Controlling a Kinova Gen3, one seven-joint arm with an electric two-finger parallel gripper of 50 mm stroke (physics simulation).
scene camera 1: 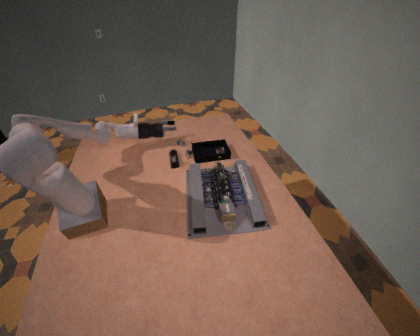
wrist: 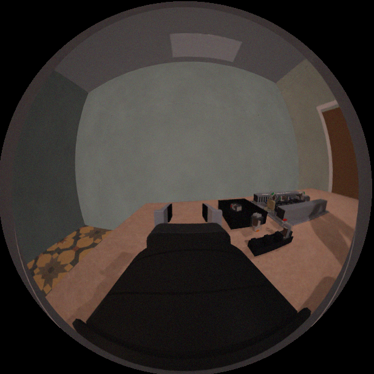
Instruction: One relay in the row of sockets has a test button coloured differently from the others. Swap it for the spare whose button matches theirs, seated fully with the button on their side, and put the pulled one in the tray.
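Seen in the pictures: gripper, fingertip midpoint: (scene camera 1: 175, 125); arm's base, link origin: (scene camera 1: 81, 202).
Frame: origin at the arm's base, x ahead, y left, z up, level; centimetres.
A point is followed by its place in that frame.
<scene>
My gripper (scene camera 1: 171, 125) {x 35.8, y 42.0, z 0.0 cm} (wrist: 187, 209) is open and empty, above the table at its far end. A small grey relay (scene camera 1: 181, 142) {x 37.4, y 35.2, z -6.0 cm} lies on the table below and right of the fingers in the scene view; it does not show in the wrist view. Another relay (scene camera 1: 189, 153) {x 39.8, y 24.3, z -5.2 cm} (wrist: 257, 220) is beside the black tray (scene camera 1: 206, 158) {x 46.7, y 20.3, z -6.3 cm} (wrist: 243, 221), with orange low on it. A relay (scene camera 1: 220, 150) {x 54.1, y 24.2, z -6.0 cm} (wrist: 236, 207) lies inside the tray. A black holder (scene camera 1: 174, 159) {x 32.9, y 20.8, z -4.6 cm} (wrist: 269, 244) carries an upright relay (wrist: 286, 230) with a red button. The socket row (scene camera 1: 220, 185) {x 47.9, y 2.2, z -5.2 cm} holds relays; their button colours are unclear.
The sockets stand on a grey panel (scene camera 1: 250, 231) {x 52.7, y -17.0, z -8.2 cm} between two raised grey ducts (scene camera 1: 197, 200) {x 38.3, y -3.7, z -4.1 cm} (scene camera 1: 251, 195) {x 56.7, y -6.0, z -4.0 cm}, with blue wires alongside. A beige block (scene camera 1: 228, 218) {x 46.7, y -12.0, z -5.7 cm} is at the row's near end. The arm's base block (scene camera 1: 82, 215) {x 0.9, y -4.6, z -0.9 cm} stands at the left of the table.
</scene>
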